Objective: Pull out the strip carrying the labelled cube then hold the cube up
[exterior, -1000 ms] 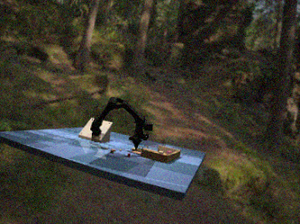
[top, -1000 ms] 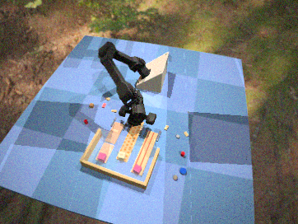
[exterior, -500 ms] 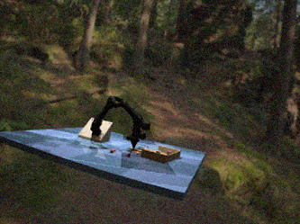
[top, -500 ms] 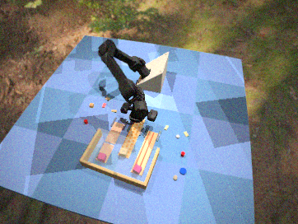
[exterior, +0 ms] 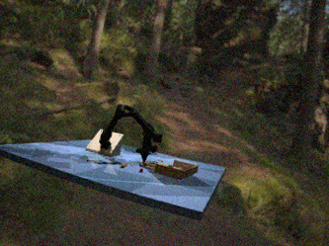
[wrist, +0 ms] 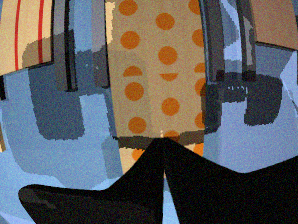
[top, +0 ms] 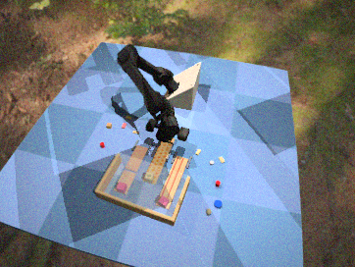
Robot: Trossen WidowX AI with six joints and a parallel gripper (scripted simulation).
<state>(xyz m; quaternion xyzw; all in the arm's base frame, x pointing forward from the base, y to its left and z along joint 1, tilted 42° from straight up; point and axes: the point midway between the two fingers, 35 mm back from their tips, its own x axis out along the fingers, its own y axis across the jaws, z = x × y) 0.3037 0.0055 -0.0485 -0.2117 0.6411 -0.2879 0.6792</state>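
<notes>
The dotted strip lies 10 cm ahead of my gripper tip and 1 cm to the right of it. Round my gripper tip: blue block (25 cm ahead, 26 cm to the left).
</notes>
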